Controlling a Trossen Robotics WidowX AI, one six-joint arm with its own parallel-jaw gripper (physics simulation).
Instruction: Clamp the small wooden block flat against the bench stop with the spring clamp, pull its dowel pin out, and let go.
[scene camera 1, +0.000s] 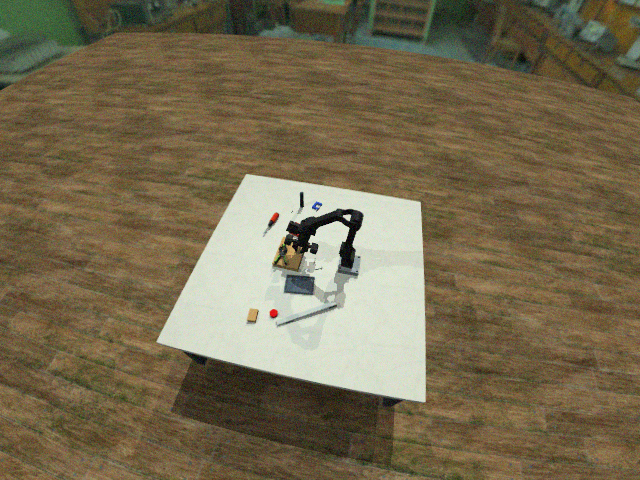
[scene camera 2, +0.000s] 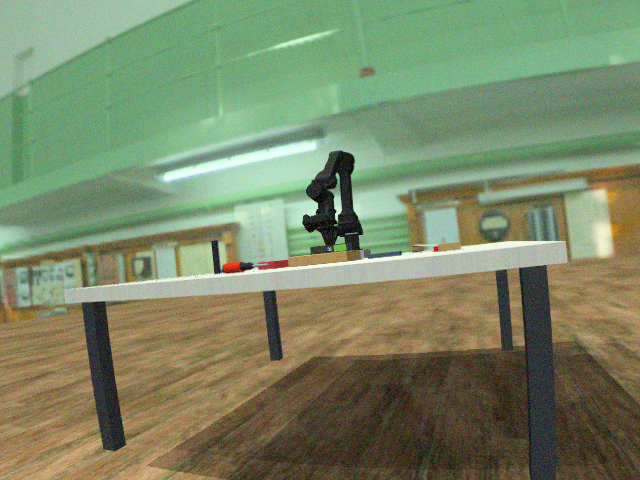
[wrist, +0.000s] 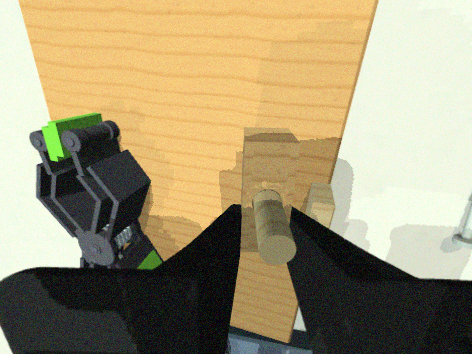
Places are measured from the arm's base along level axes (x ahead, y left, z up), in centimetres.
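Pixels of known places: gripper, fingertip midpoint: (scene camera 1: 297, 252) (wrist: 260, 214); arm's base, origin of the base link: (scene camera 1: 347, 262).
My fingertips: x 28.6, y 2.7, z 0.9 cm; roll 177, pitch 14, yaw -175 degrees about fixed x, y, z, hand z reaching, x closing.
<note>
For each thing: its top centre in the pictures, then the offset to it from my fingertips.
- small wooden block, middle of its top: (wrist: 258, 205) dx +0.0, dy -1.5, dz +1.8 cm
- wooden board, middle of its top: (wrist: 175, 184) (scene camera 2: 324, 253) (scene camera 1: 290, 251) dx +4.8, dy +0.2, dz -1.1 cm
- dowel pin, middle of its top: (wrist: 257, 250) dx -0.4, dy -1.6, dz +4.1 cm
- bench stop, middle of its top: (wrist: 316, 237) dx -2.3, dy -0.2, dz +0.9 cm
- green spring clamp, middle of its top: (wrist: 111, 265) (scene camera 2: 332, 244) (scene camera 1: 283, 254) dx +7.1, dy +4.5, dz +1.4 cm
- dark tray, middle of its top: (scene camera 2: 385, 252) (scene camera 1: 299, 283) dx -6.9, dy +17.3, dz -2.9 cm
- red screwdriver, middle of its top: (scene camera 2: 245, 261) (scene camera 1: 270, 221) dx +24.5, dy -17.6, dz -1.0 cm
- black post, middle of its top: (scene camera 2: 214, 240) (scene camera 1: 301, 193) dx +11.3, dy -39.9, dz +7.7 cm
- blue part, middle of its top: (scene camera 1: 316, 205) dx +1.6, dy -42.6, dz -3.1 cm
- tan block, middle of its top: (scene camera 2: 448, 243) (scene camera 1: 252, 314) dx +9.7, dy +41.8, dz -2.2 cm
- red disc, middle of its top: (scene camera 1: 273, 312) dx +0.1, dy +37.4, dz -2.7 cm
- grey bar, middle of its top: (scene camera 1: 307, 311) dx -16.0, dy +32.2, dz -1.3 cm
The small wooden block (wrist: 270, 167) lies in shade on the wooden board (scene camera 1: 295, 261) (scene camera 2: 325, 257) (wrist: 175, 75). The dowel pin (wrist: 274, 235) stands up from it. My gripper (wrist: 260, 214) (scene camera 2: 329, 243) is shut on the dowel pin, with a fingertip on each side; the lower part of the block is partly hidden by the fingers. A small pale wooden piece, apparently the bench stop (wrist: 320, 204), is at the board's right edge, close beside the block; I cannot tell if they touch. The black and green spring clamp (scene camera 1: 282, 253) (wrist: 100, 185) is on the board's left side, apart from the block.
A dark tray (scene camera 1: 299, 284) (scene camera 2: 385, 254) (wrist: 245, 345) is near the board. Elsewhere on the table are a red screwdriver (scene camera 1: 273, 219) (scene camera 2: 235, 267), black post (scene camera 1: 301, 199) (scene camera 2: 215, 256), blue part (scene camera 1: 316, 206), tan block (scene camera 1: 252, 315), red disc (scene camera 1: 273, 313) and grey bar (scene camera 1: 306, 314).
</note>
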